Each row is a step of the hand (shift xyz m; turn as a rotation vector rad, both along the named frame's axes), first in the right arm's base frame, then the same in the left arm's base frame.
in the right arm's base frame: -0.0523 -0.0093 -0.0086 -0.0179 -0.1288 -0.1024
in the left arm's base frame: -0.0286 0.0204 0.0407 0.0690 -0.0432 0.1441
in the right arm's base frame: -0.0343 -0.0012 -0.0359 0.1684 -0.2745 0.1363
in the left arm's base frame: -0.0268 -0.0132 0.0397 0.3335 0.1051 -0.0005
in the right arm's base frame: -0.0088 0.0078 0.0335 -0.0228 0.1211 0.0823
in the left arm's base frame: -0.0067 0.0302 -0.0174 -0.0928 0.0480 -0.1051
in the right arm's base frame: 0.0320 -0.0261 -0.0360 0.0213 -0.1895 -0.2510
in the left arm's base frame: 0.0351 -0.0386 0.0165 0.1182 -0.1704 0.2374
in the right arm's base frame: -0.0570 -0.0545 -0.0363 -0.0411 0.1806 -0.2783
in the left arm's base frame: -0.0022 0.0114 0.0860 -0.2009 -0.2605 0.0595
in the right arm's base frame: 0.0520 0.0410 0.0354 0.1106 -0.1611 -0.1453
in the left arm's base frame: 0.0088 -0.0062 -0.0743 0.1710 -0.1324 0.1120
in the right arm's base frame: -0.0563 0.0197 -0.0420 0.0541 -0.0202 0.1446
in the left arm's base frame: -0.0576 -0.0132 0.0428 0.0713 0.1002 -0.0955
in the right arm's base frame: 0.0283 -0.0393 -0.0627 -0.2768 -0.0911 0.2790
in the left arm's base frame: 0.0386 -0.0557 0.0410 -0.0737 0.3904 0.0699
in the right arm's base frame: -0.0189 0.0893 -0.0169 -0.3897 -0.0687 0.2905
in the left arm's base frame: -0.0810 -0.0285 -0.0352 -0.1627 0.4485 0.1156
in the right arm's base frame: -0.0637 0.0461 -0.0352 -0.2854 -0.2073 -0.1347
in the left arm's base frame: -0.0810 -0.0109 0.0272 -0.0529 0.0791 0.3654
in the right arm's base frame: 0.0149 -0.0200 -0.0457 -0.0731 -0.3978 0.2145
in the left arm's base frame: 0.0180 -0.0401 0.0278 0.2778 0.3191 0.1749
